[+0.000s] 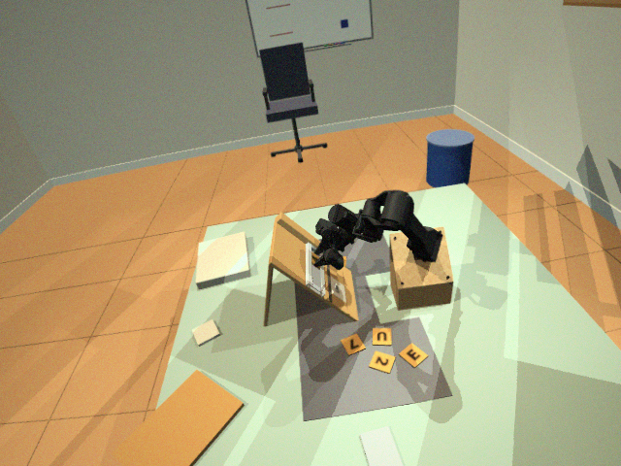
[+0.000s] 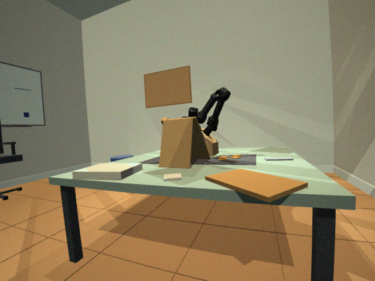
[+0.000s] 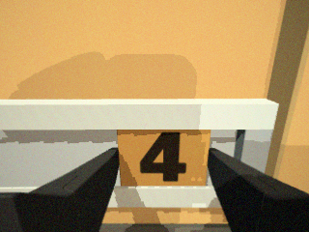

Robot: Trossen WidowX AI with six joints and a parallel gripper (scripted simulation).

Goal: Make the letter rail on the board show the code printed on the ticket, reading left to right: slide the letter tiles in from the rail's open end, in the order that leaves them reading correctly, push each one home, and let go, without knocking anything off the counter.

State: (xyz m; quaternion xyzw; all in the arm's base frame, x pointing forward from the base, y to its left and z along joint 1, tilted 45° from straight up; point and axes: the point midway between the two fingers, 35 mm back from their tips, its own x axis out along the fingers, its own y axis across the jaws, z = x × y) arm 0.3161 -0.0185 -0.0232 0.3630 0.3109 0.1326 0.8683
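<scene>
Right now my gripper tip is 80 mm above the white ticket, 60 mm past it and 50 mm to the right of it. From my gripper tip the other things lie so: grey mat (160 mm below, 140 mm behind, 50 mm to the left); grey slab (560 mm to the left, 150 mm below, 130 mm behind); cream box (400 mm ahead, 250 mm to the right, 140 mm below).
</scene>
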